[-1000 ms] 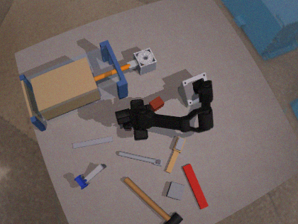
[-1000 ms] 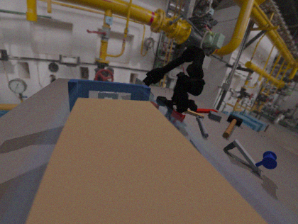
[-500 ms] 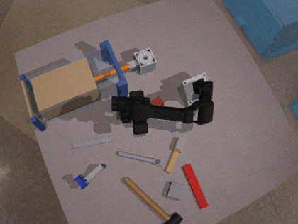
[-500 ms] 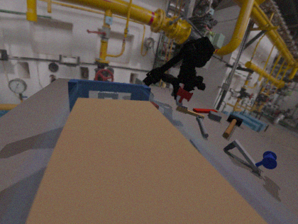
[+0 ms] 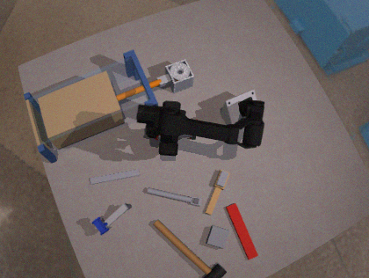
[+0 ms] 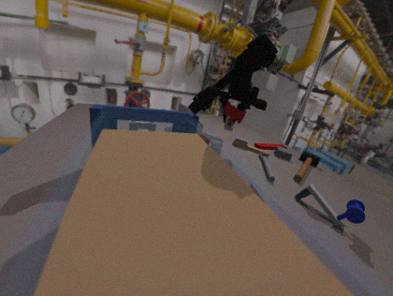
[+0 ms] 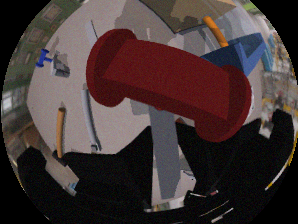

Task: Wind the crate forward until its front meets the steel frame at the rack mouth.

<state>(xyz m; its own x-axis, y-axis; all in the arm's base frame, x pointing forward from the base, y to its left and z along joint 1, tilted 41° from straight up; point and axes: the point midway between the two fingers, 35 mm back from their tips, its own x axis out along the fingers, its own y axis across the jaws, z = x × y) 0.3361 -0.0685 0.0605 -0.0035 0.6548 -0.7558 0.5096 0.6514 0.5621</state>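
Right now my gripper tip is 4 cm short of the red knob, 2 cm to the left of it and 3 cm below it. Also, from my gripper tip: blue steel frame 1 cm behind, 26 cm to the right, 4 cm below; then grey bar 25 cm ahead, 1 cm to the left, 14 cm below; then red-knobbed crank 2 cm above.
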